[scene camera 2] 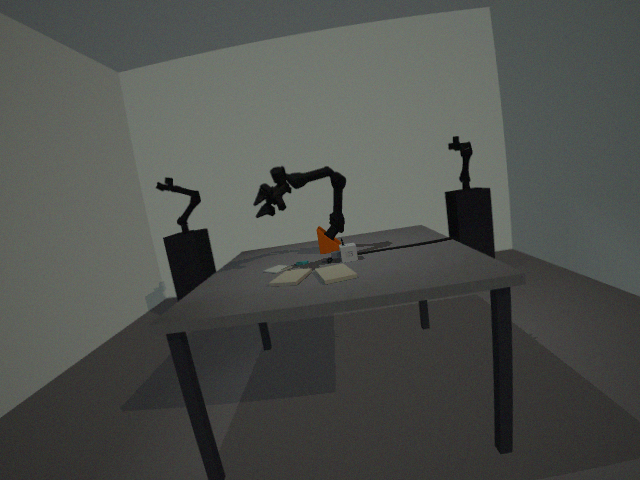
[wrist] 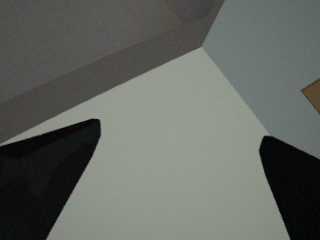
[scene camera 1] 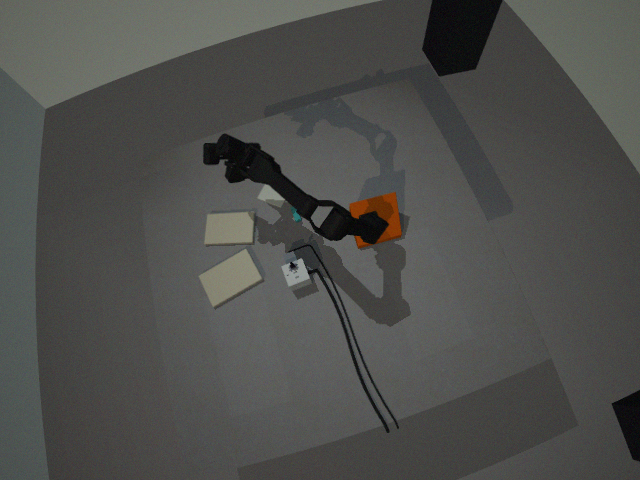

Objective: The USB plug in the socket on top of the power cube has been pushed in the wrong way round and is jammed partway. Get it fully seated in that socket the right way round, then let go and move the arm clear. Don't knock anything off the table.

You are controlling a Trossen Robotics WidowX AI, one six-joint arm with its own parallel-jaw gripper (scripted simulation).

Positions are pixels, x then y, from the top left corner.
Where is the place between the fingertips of my gripper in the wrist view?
179, 135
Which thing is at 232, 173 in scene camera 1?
My gripper.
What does my gripper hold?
Nothing.
